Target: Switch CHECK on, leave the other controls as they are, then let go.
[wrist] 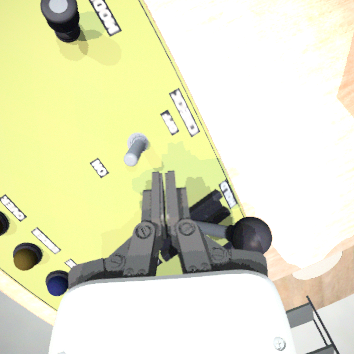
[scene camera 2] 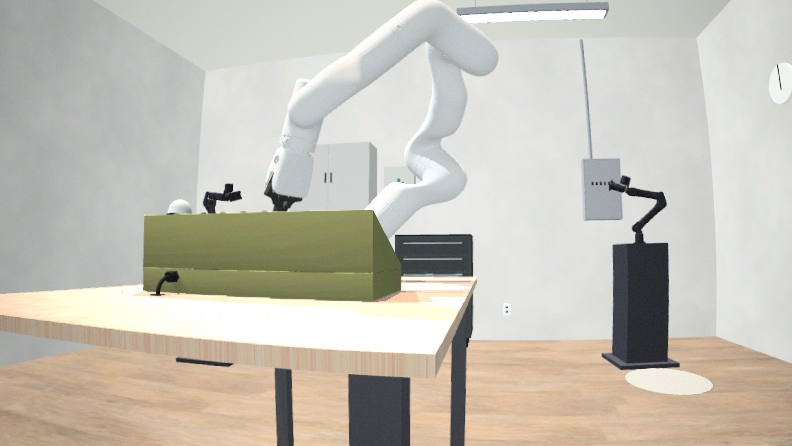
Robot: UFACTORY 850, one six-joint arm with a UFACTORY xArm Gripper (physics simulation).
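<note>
The CHECK switch (wrist: 134, 150) is a short grey lever on the sloping yellow-green panel (wrist: 95, 85) (scene camera 2: 260, 241). Its tip leans away from the OFF label (wrist: 169, 123) and toward the ON label (wrist: 99, 168). The CHECK label (wrist: 184, 112) lies beyond OFF, near the panel's edge. My gripper (wrist: 164, 183) (scene camera 2: 280, 208) is shut and empty. In the wrist view its fingertips are beside the lever, at its lower right, with a gap between them. In the scene view the panel's back hides the fingertips and the lever.
The black MODE knob (wrist: 61, 15) stands at the upper left. A lever with a black ball (wrist: 252, 235) is right of the fingers, near the HOLD label (wrist: 228, 194). A brown button (wrist: 26, 257) and a blue button (wrist: 57, 283) are at the lower left. The panel stands on a wooden table (scene camera 2: 221, 326).
</note>
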